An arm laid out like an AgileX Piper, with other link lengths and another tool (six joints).
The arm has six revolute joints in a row. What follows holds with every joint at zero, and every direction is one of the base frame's. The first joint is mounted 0.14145 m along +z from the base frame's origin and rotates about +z. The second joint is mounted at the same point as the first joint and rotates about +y. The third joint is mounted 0.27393 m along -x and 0.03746 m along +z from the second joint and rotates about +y. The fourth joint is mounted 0.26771 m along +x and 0.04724 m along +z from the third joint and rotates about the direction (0.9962, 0, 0.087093). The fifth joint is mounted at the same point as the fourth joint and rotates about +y. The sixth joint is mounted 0.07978 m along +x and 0.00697 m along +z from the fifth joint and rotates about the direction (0.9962, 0, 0.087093). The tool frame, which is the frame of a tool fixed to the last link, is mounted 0.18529 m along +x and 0.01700 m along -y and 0.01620 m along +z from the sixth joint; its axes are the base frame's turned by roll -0.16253, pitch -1.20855 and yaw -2.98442 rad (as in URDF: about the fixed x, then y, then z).
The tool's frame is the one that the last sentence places.
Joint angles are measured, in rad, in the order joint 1, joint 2, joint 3, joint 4, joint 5, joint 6. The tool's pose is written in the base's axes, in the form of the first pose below.
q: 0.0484, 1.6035, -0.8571, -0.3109, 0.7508, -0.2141
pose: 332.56 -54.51 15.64 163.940 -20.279 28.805
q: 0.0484, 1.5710, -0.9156, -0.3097, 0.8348, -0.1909
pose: 337.15 -59.10 39.97 162.996 -20.882 26.621
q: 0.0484, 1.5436, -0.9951, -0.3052, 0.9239, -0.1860
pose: 345.25 -62.53 69.29 161.961 -21.910 25.260
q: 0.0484, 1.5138, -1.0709, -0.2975, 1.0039, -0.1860
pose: 351.41 -64.35 99.27 161.148 -23.411 24.150
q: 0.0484, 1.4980, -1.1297, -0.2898, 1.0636, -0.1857
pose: 354.46 -64.97 120.31 160.871 -24.389 23.168
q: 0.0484, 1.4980, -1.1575, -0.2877, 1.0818, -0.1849
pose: 357.88 -65.02 128.39 160.691 -24.973 22.882
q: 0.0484, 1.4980, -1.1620, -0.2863, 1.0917, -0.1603
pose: 356.23 -65.27 129.13 161.058 -25.161 21.229
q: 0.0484, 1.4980, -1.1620, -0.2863, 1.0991, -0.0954
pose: 353.30 -65.95 128.52 161.784 -25.904 17.307
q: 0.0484, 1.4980, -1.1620, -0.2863, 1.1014, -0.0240
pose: 351.55 -66.34 128.17 162.578 -26.986 13.070
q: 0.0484, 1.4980, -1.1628, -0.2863, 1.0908, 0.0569
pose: 353.17 -66.05 128.73 163.556 -28.916 8.423
